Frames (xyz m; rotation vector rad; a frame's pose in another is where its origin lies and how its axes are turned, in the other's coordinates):
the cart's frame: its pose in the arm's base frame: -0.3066 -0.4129 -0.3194 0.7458 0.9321 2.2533
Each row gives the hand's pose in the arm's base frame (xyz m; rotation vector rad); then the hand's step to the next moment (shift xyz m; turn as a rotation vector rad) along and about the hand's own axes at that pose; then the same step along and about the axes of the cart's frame.
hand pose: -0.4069 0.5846 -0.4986 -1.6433 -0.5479 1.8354
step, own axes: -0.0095 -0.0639 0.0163 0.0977 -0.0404 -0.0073
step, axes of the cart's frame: 0.0460 0.0162 0.0454 0.0467 -0.0931 0.0195
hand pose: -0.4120 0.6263 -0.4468 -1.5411 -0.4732 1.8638
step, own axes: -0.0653 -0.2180 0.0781 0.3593 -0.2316 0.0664
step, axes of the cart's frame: 0.1479 0.0894 0.1674 0.2876 -0.3066 0.1021
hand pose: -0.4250 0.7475 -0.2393 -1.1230 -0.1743 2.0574
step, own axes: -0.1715 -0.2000 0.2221 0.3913 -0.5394 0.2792
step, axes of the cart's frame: 0.1430 0.2127 0.2304 0.5492 -0.2878 0.3709
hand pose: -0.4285 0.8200 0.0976 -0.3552 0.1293 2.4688
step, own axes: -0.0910 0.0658 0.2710 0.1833 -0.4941 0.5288
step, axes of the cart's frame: 0.0584 0.2583 0.1263 0.5011 -0.0192 0.5531
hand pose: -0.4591 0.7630 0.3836 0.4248 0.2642 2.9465
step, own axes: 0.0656 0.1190 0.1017 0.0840 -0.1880 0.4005
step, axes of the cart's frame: 0.0075 0.1692 0.0117 0.2348 0.1050 0.3697
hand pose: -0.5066 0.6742 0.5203 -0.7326 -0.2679 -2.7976
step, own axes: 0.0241 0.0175 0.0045 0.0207 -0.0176 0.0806
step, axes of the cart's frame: 0.0002 0.0293 -0.0070 0.0331 0.0354 0.0699
